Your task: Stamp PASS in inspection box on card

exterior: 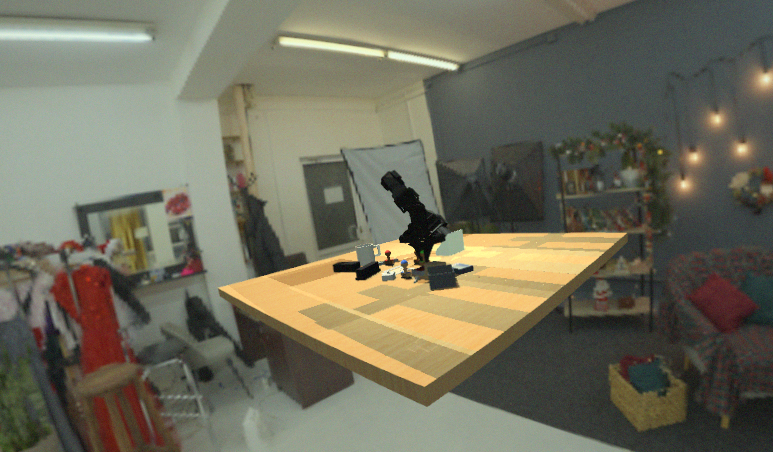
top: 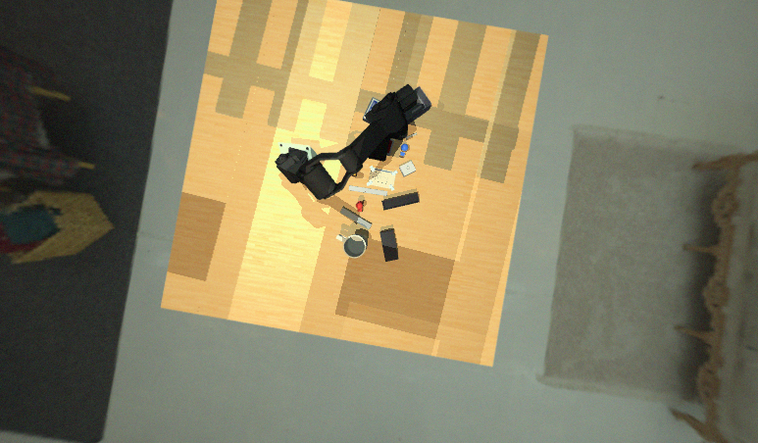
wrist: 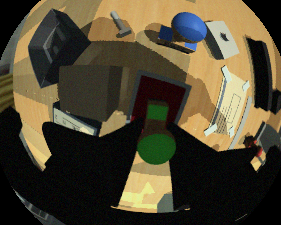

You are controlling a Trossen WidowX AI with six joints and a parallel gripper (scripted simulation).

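The red ink pad is 40 mm below my gripper tip. Also, from my gripper tip: blue-knobbed stamp 90 mm ahead, 10 mm to the right, 20 mm below; then tan block 20 mm ahead, 80 mm to the left, 20 mm below; then green-knobbed PASS stamp right at my gripper tip.
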